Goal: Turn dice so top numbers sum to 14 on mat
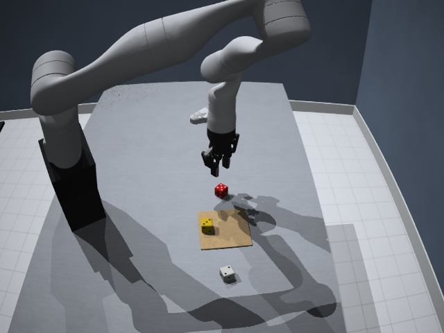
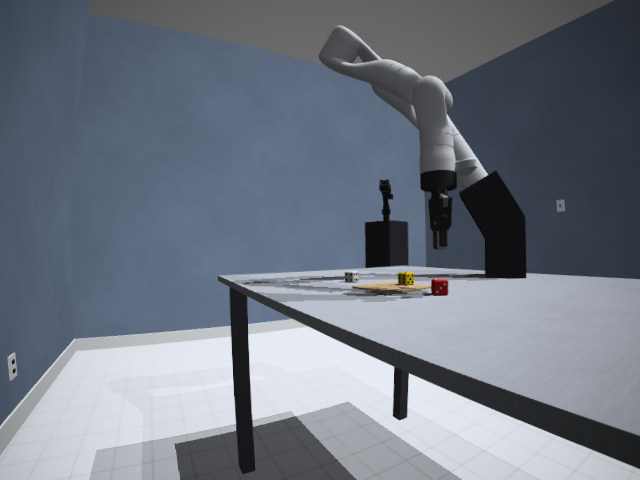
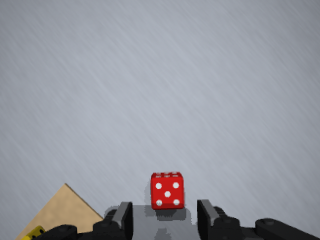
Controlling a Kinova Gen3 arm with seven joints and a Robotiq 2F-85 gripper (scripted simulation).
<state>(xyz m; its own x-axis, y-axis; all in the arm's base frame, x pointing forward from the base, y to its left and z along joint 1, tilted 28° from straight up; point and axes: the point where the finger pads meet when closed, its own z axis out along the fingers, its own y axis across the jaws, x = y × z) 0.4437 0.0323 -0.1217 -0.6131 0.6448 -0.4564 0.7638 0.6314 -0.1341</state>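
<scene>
My gripper is now 90 mm above the red die. Round my hand: tan mat: 20 mm behind, 140 mm to the right, 110 mm below; yellow die: 60 mm behind, 130 mm to the right, 90 mm below; white die: 50 mm behind, 300 mm to the right, 90 mm below.
</scene>
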